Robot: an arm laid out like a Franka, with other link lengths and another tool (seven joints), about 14 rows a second.
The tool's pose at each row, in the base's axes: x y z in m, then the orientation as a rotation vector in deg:
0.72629, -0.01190, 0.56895, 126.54, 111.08, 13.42
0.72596, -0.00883, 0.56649, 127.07, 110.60, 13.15
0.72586, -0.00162, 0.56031, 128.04, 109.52, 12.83
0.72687, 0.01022, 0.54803, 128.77, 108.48, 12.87
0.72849, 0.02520, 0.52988, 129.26, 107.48, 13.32
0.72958, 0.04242, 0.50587, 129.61, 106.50, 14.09
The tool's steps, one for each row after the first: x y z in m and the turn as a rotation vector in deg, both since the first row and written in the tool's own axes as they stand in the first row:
0.00302, -0.00131, 0.00218, 0.17, -0.16, 0.46
0.01021, -0.00383, 0.00785, 0.32, -0.44, 1.41
0.02218, -0.00738, 0.01951, 0.22, -0.59, 2.26
0.03740, -0.01218, 0.03689, -0.16, -0.60, 2.99
0.05482, -0.01922, 0.05971, -0.74, -0.48, 3.68

